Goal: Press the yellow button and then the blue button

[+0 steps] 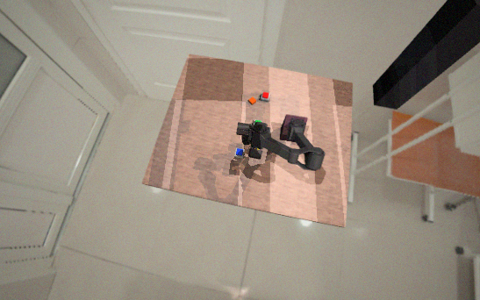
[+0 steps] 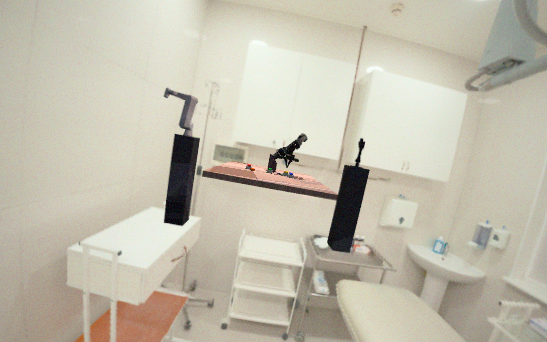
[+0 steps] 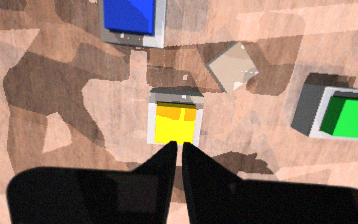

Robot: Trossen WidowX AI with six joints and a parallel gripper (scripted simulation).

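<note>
My gripper tip is 4 cm above the yellow button. Round my gripper tip: pale block: 6 cm below, 5 cm to the right, 5 cm ahead; green button: 15 cm to the right, 4 cm below, 1 cm ahead; blue button: 9 cm ahead, 4 cm to the left, 4 cm below.
</note>
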